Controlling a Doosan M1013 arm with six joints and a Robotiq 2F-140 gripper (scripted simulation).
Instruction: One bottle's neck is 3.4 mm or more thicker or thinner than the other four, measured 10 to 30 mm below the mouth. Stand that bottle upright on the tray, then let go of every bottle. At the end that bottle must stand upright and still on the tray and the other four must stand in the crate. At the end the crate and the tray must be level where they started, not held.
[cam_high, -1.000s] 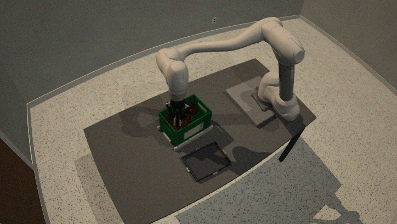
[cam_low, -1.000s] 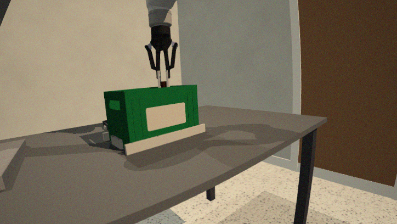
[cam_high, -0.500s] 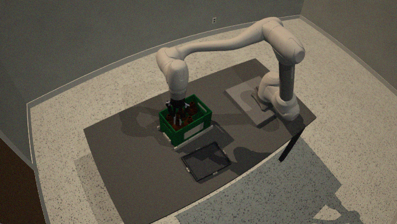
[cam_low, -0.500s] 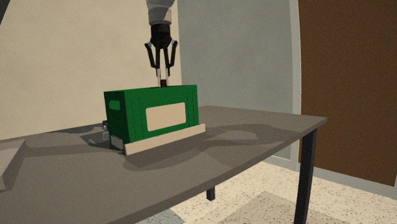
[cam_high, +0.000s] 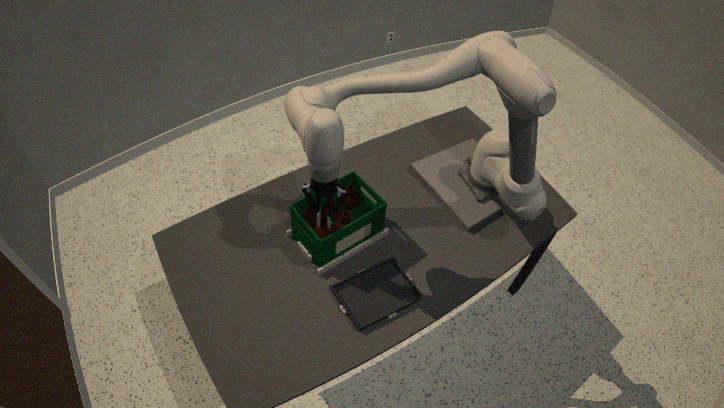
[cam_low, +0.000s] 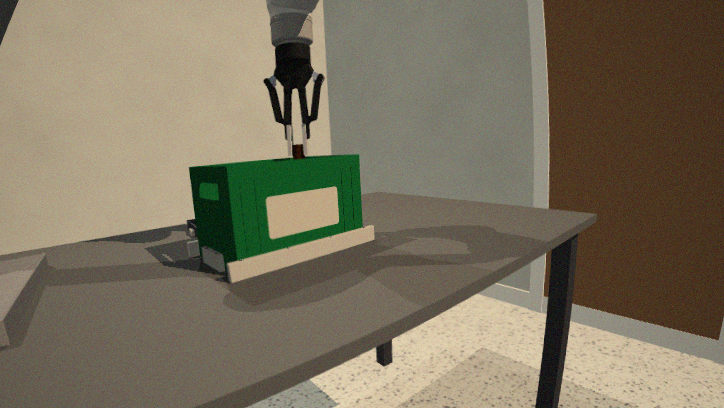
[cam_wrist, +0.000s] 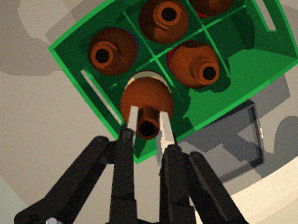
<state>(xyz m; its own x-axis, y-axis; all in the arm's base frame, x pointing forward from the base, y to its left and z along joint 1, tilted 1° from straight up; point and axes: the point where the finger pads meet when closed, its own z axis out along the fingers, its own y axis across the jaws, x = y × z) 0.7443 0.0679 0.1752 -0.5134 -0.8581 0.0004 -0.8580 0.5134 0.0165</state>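
Right now the bottle is 9 cm below my hand. Round my hand: crate (13 cm below, 7 cm behind, 6 cm to the right); then black tray (22 cm to the left, 20 cm below, 10 cm behind).
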